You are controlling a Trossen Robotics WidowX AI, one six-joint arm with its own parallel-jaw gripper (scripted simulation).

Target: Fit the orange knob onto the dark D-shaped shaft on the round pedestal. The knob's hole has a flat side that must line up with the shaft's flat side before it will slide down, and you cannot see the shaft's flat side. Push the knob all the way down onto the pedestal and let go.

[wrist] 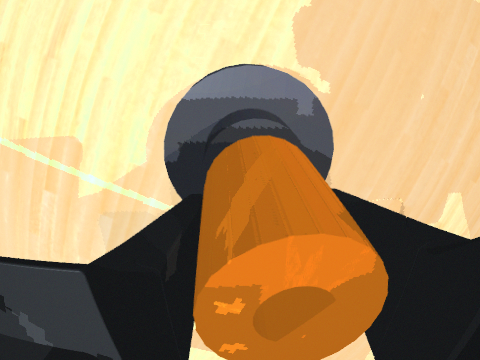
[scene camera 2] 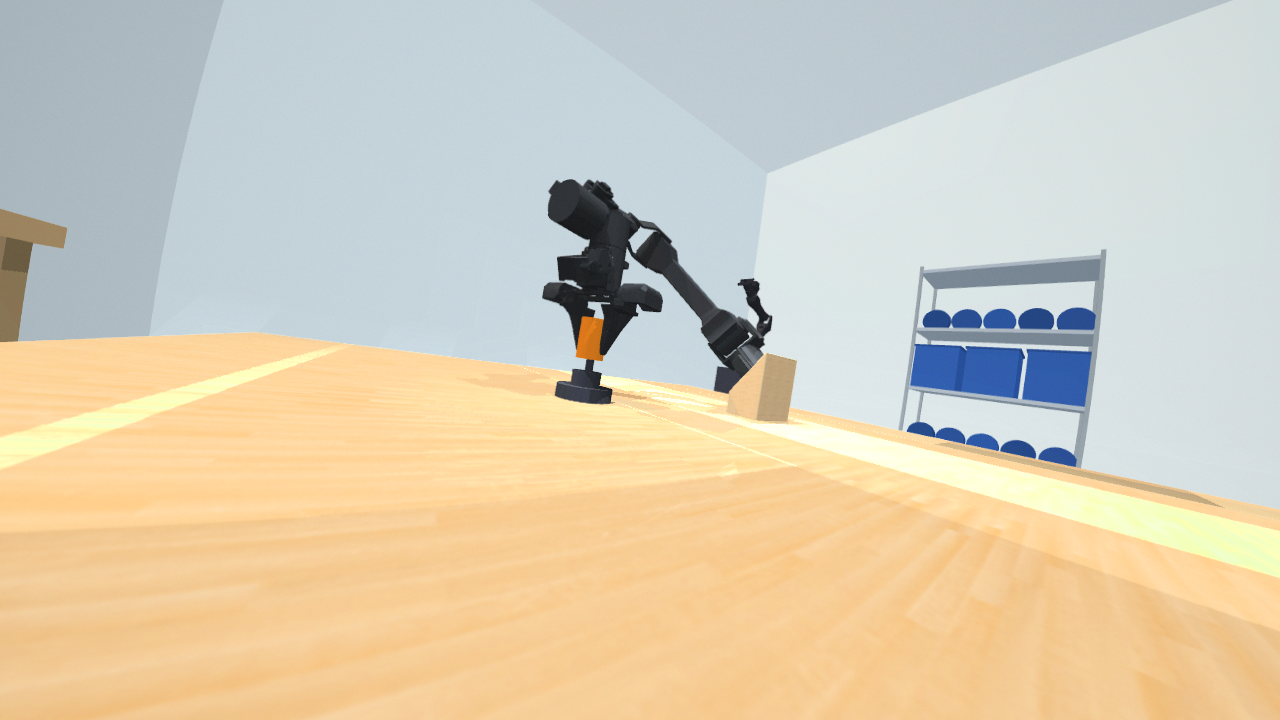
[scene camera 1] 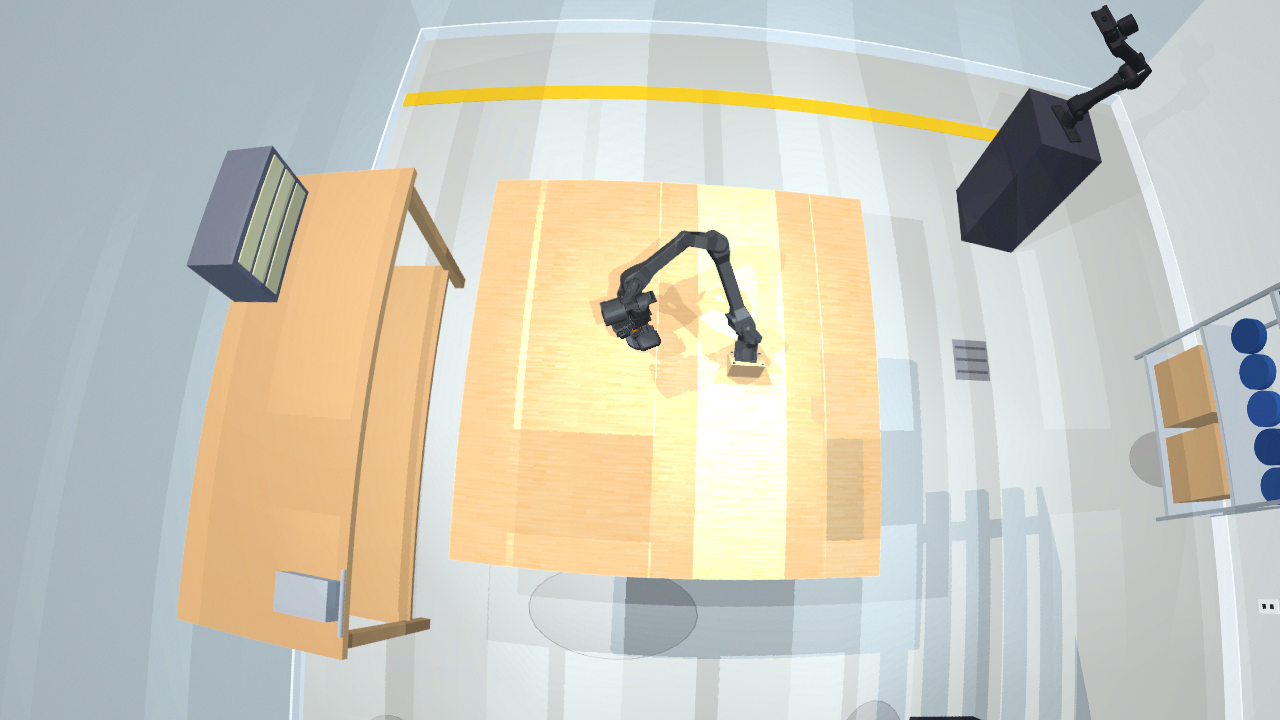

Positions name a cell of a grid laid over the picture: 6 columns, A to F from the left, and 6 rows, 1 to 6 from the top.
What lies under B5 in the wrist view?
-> My gripper.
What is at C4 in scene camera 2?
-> A dark pedestal.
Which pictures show my gripper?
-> The wrist view, scene camera 2 and scene camera 1: all of them.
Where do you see an orange knob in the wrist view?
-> At D5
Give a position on an orange knob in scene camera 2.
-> C3
